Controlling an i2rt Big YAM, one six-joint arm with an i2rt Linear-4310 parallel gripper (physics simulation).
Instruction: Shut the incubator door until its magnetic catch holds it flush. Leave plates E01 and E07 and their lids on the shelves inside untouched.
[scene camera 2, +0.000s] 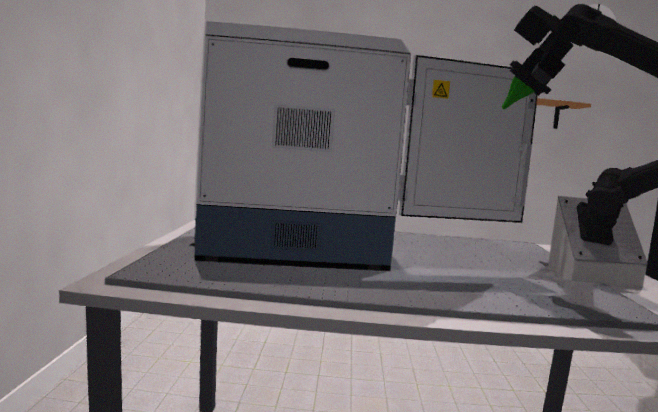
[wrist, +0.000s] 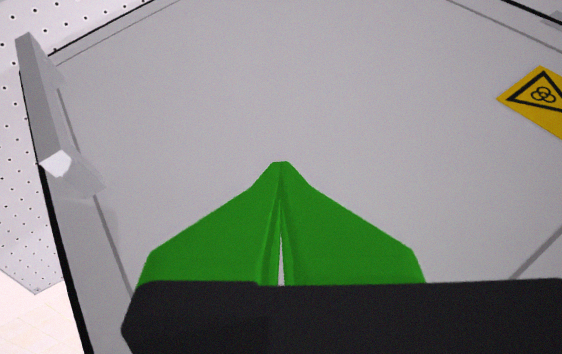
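Seen in the pictures: gripper, fingertip midpoint: (scene camera 2: 502, 108) (wrist: 280, 176); arm's base, link origin: (scene camera 2: 593, 224).
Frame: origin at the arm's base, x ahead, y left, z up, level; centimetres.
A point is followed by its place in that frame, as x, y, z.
Note:
The incubator (scene camera 2: 303, 170) {77.4, 21.8, 9.3} stands on the table, its grey side panel with vents facing scene camera 2. Its door (scene camera 2: 470, 150) {38.5, 14.1, 17.1} (wrist: 380, 165) {37.9, 14.0, 27.9} stands wide open, swung out to the right of the cabinet, with a yellow warning label (scene camera 2: 441, 89) {47.1, 16.3, 30.7} (wrist: 539, 97) {46.9, 16.3, 30.2} on its outer face. A grey handle (wrist: 37, 100) {24.8, 14.8, 14.6} runs near the door's free edge in the wrist view. My gripper (scene camera 2: 504, 107) {32.3, 16.1, 27.5} (wrist: 280, 176) {32.3, 16.1, 27.5} is shut and empty, its green fingertips in front of the upper part of the door's outer face; contact cannot be told. Plates E01 and E07 and the shelves are hidden.
A perforated board (scene camera 2: 435, 250) {41.1, -11.0, -13.5} (wrist: 25, 220) {10.6, -20.0, -13.6} lies on the table (scene camera 2: 250, 316) {80.7, 51.4, -15.8}. The arm's base block (scene camera 2: 595, 270) {1.0, 7.8, -10.9} stands at the right. An orange wall shelf (scene camera 2: 570, 104) shows behind the door. A wall rises at the left.

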